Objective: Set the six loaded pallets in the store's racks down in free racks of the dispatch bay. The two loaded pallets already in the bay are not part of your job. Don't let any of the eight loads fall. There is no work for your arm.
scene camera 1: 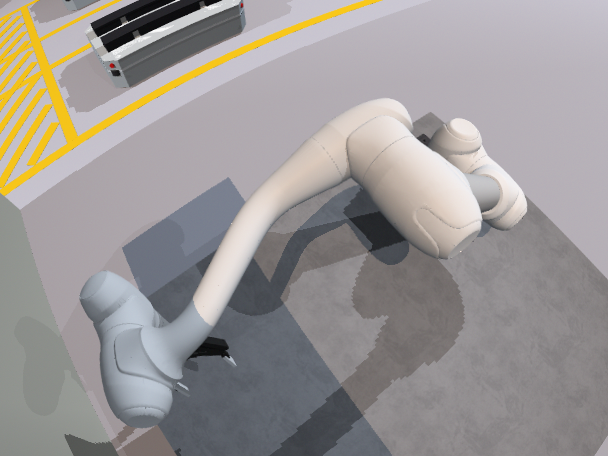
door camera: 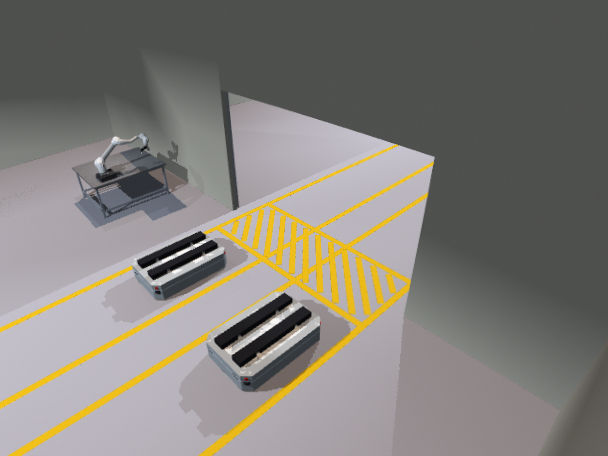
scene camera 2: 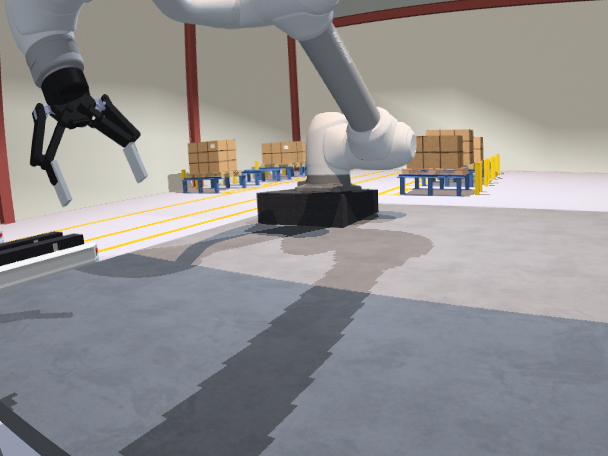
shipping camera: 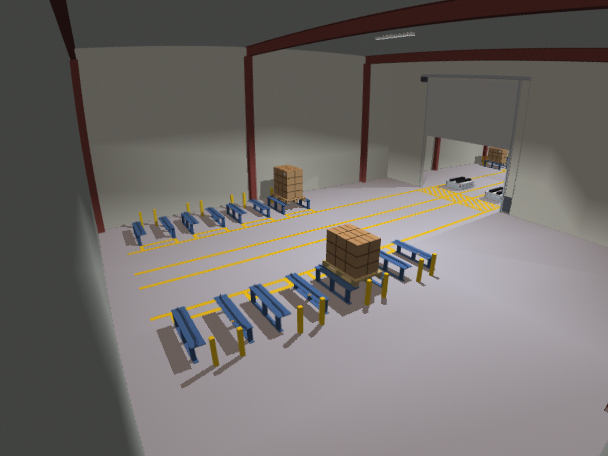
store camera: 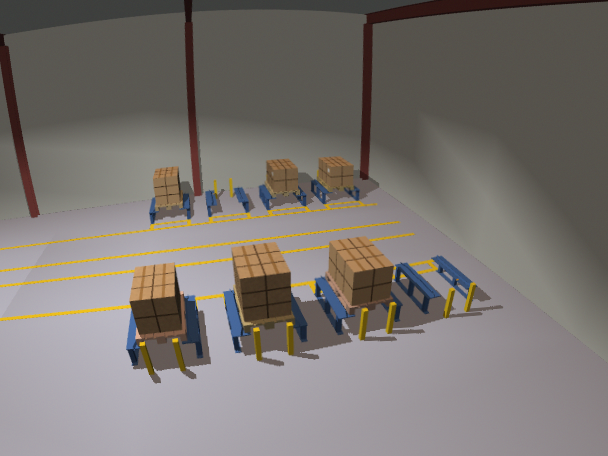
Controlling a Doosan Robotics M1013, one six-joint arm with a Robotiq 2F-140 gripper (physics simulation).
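Where they show: gripper, fingertip midpoint: [scene camera 1: 210,377] [door camera: 144,153] [scene camera 2: 107,190]; arm's base, link origin: [door camera: 104,173] [scene camera 2: 328,190].
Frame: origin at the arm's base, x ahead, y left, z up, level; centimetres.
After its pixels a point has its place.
In the store view, one row of racks bears loaded pallets [store camera: 155,300] {z 24.3, x -715.2, y -135.6 cm} [store camera: 262,282] {z 31.9, x -874.4, y -151.0 cm} [store camera: 360,270] {z 28.1, x -1025.9, y -162.3 cm} and the far row bears three more [store camera: 166,186] {z 16.6, x -656.2, y -701.3 cm} [store camera: 282,175] {z 13.4, x -985.0, y -728.7 cm} [store camera: 335,172] {z 9.6, x -1143.8, y -742.9 cm}; the stacks look upright. In the shipping view, two loaded pallets [shipping camera: 287,183] {z 24.3, x 972.3, y -548.9 cm} [shipping camera: 353,251] {z 26.6, x 1091.6, y 28.5 cm} stand in the bay, one per row. Each row there also has three free racks, such as one with a blue rail [shipping camera: 187,326] {z -49.5, x 1444.3, y 23.8 cm}. Two flat mobile carriers [door camera: 192,270] {z -54.7, x 30.2, y -336.2 cm} [door camera: 287,351] {z -55.2, x 51.8, y -555.1 cm} stand side by side near the doorway, without loads. My gripper [scene camera 1: 207,375] {z 11.7, x 97.1, y 19.9 cm} [scene camera 2: 103,191] {z 11.7, x 97.1, y 19.9 cm} is open and empty above the table, far from the pallets.
The hatched zone [door camera: 306,260] {z -84.2, x 209.9, y -400.2 cm} [shipping camera: 462,199] {z -84.6, x 218.8, y -357.2 cm} crosses the lanes at the doorway, whose shutter [shipping camera: 470,110] {z 299.1, x 231.5, y -364.4 cm} hangs partly lowered. Yellow posts [shipping camera: 300,320] [store camera: 257,344] stand behind the racks. The store also has two unloaded racks [store camera: 242,198] {z -50.8, x -868.8, y -738.9 cm} [store camera: 417,280] {z -49.6, x -1168.1, y -225.7 cm}. The arm's table [door camera: 90,172] {z -9.4, x -18.3, y 48.8 cm} stands beside the lanes.
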